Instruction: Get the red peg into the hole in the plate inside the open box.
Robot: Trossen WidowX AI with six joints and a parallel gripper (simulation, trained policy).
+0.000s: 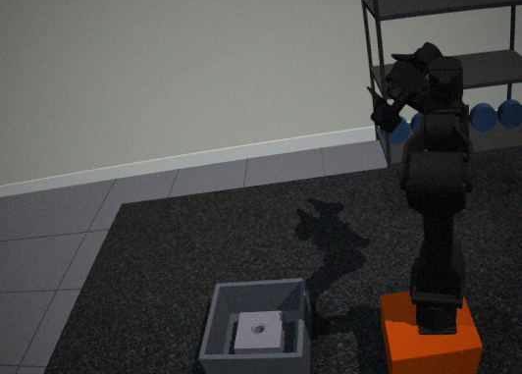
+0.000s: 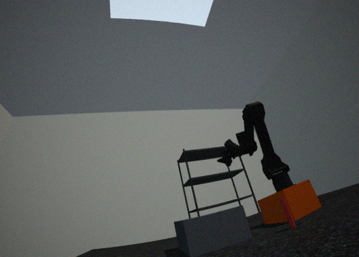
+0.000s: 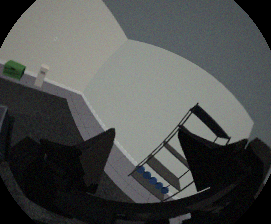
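My gripper tip is now 530 mm to the right of the red peg, 370 mm above it and 50 mm short of it. The rest, counted from my gripper tip: grey box (390 mm below, 370 mm to the left, 250 mm ahead); pale plate (370 mm to the left, 370 mm below, 250 mm ahead).
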